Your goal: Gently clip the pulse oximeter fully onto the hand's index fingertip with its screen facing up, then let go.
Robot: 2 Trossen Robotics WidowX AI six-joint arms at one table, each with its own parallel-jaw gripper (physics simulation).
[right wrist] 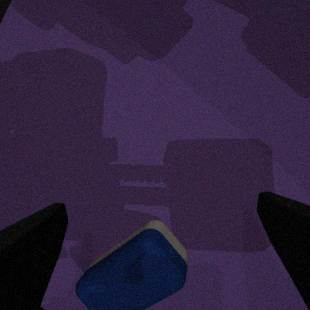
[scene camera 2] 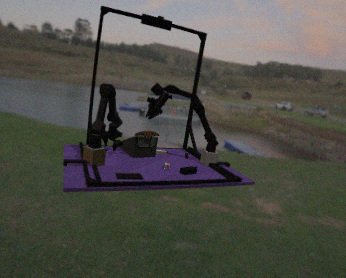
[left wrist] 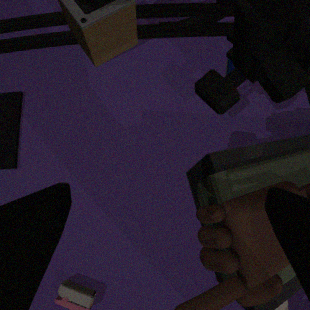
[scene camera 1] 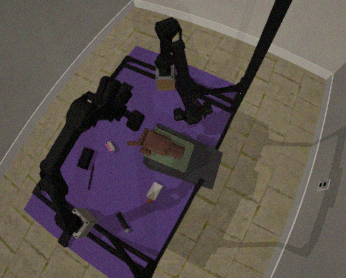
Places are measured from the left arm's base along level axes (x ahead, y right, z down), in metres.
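Pixels of known places: left gripper, fingertip midpoint: (scene camera 2: 147,118) (left wrist: 170,195) (scene camera 1: 132,110); right gripper, fingertip midpoint: (right wrist: 163,207) (scene camera 2: 109,148) (left wrist: 245,86); left arm's base at its link origin: (scene camera 2: 210,151) (scene camera 1: 75,223); right arm's base at its link origin: (scene camera 2: 94,146) (scene camera 1: 165,71).
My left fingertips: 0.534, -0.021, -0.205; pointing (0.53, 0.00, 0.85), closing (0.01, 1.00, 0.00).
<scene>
Ahead of a thing's pixels: the offset from my left fingertips to its top centre, as dx, dy, dz. "spot": to the spot under its first point. Level surfaces: height alone.
A brown model hand (scene camera 1: 159,143) (scene camera 2: 147,133) (left wrist: 246,240) lies on a green pad @[spot: +0.005, +0.238, +0.203] (scene camera 1: 184,157) atop a dark grey block @[spot: +0.056, +0.353, +0.268] (scene camera 1: 210,165). Its index finger (scene camera 1: 133,143) (left wrist: 212,296) points left off the pad and is bare. The blue and white pulse oximeter @[+0.263, +0.150, +0.278] (right wrist: 132,267) (left wrist: 230,66) lies on the purple mat @[dz +0.310] (scene camera 1: 117,193), low between the fingers of my right gripper (right wrist: 163,207) (scene camera 1: 191,114) (scene camera 2: 114,138), which is open and not touching it. My left gripper (left wrist: 170,195) (scene camera 1: 136,121) (scene camera 2: 151,111) is open and empty, raised above the hand's fingertips.
A small pink and white item @[-0.154, -0.118, +0.278] (scene camera 1: 110,146) (left wrist: 75,295) (scene camera 2: 166,165) lies left of the index finger. A black box @[-0.285, -0.190, +0.275] (scene camera 1: 85,158), a pen @[-0.339, -0.106, +0.301] (scene camera 1: 91,176), a white carton @[spot: -0.196, +0.208, +0.282] (scene camera 1: 154,191) and a black cylinder @[-0.407, +0.176, +0.283] (scene camera 1: 123,222) lie on the mat. A black frame post (scene camera 1: 254,63) stands at the right.
</scene>
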